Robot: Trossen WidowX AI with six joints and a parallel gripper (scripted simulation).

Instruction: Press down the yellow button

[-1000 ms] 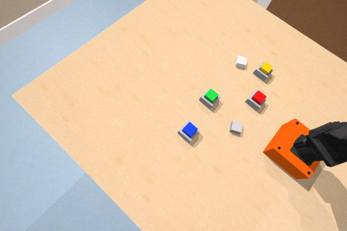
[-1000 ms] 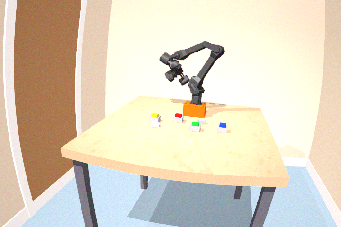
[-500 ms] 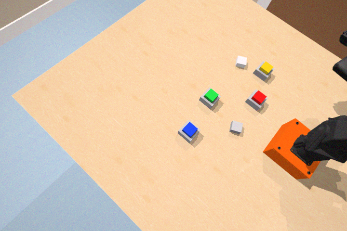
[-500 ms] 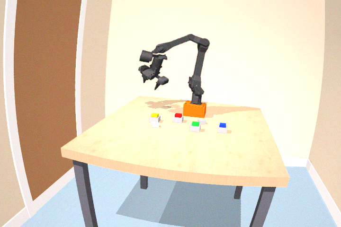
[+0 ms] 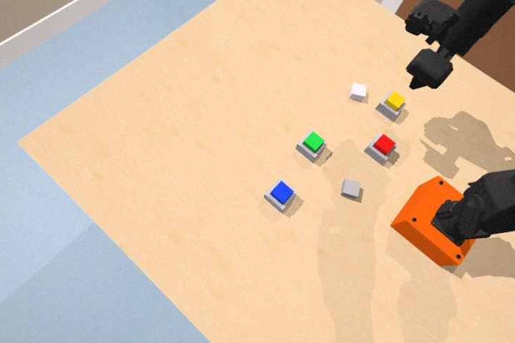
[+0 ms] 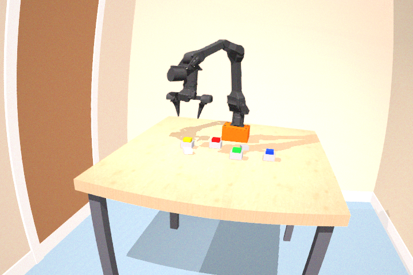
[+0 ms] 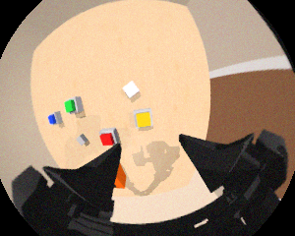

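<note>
My gripper tip is now 9 cm above the yellow button and 1 cm short of it. Also, from my gripper tip: red button: 12 cm to the left, 9 cm below, 4 cm behind; white block: 12 cm below, 9 cm ahead, 3 cm to the left; green button: 22 cm to the left, 9 cm below, 8 cm ahead.
</note>
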